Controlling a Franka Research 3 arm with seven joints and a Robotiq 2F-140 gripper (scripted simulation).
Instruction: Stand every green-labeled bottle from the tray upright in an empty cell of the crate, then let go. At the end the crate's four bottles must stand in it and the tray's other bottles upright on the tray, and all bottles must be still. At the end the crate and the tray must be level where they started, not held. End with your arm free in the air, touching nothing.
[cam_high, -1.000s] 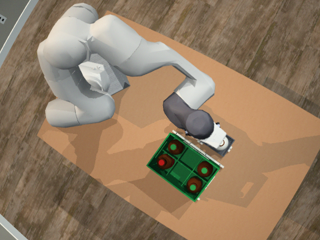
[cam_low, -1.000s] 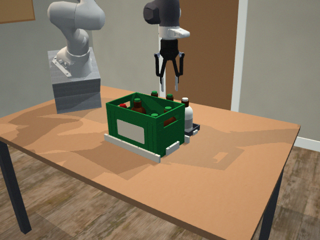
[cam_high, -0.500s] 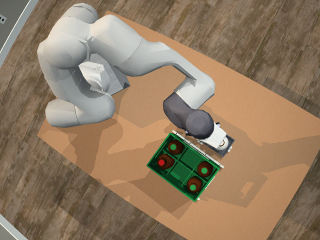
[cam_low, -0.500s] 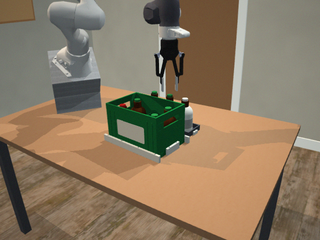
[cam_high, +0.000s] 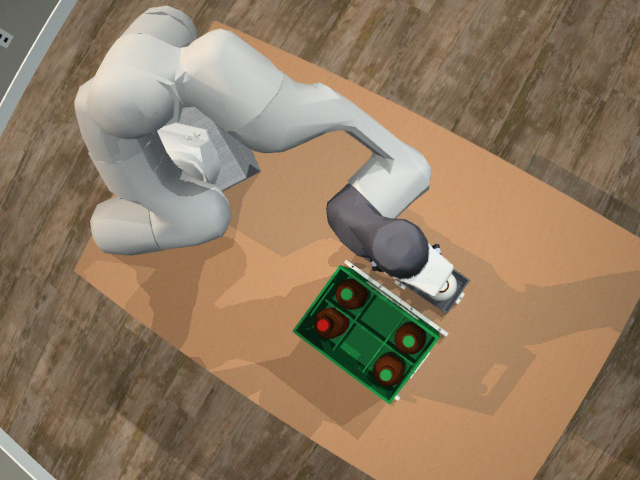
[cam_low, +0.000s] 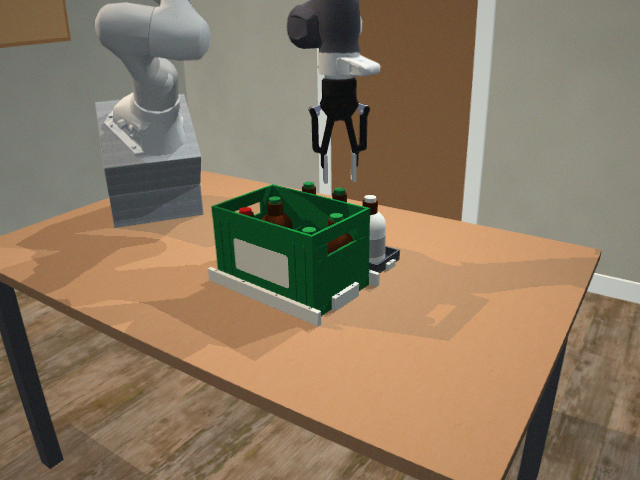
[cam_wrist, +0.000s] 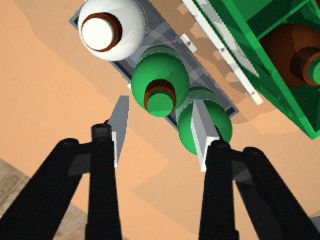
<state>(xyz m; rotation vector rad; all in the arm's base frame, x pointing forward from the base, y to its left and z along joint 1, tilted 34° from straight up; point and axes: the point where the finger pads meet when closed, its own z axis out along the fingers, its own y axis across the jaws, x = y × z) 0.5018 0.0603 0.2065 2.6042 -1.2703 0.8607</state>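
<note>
Now: the white-labeled bottle 80 mm ahead of my hand, 20 mm to the right of it and 130 mm below it. Also, from my hand: grey tray (200 mm below); green crate (30 mm behind, 180 mm to the right, 130 mm below).
</note>
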